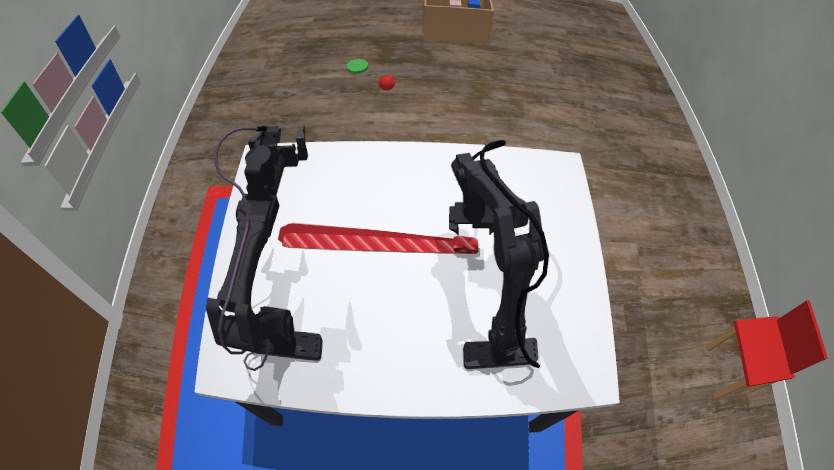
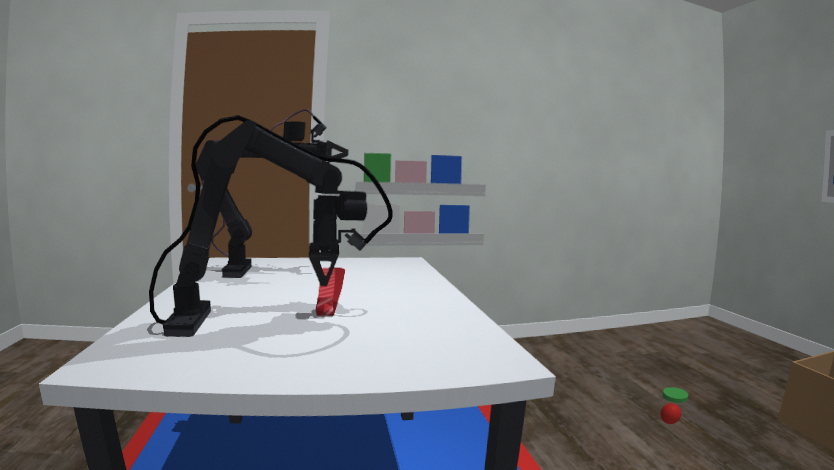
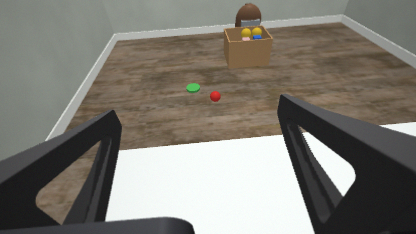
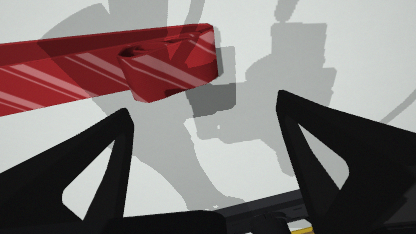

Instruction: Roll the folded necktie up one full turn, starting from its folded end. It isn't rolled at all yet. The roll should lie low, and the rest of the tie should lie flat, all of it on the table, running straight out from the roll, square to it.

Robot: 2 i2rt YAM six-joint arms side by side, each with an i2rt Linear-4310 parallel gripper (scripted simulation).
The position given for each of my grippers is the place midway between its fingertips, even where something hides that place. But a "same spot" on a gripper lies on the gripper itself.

my right gripper: image 1; image 2; image 4 202,108; not seen in image 3 (out of frame)
same spot on red striped necktie: (image 2: 328,297) = (image 4: 138,71)
same spot on my right gripper: (image 1: 481,218) = (image 2: 315,241)
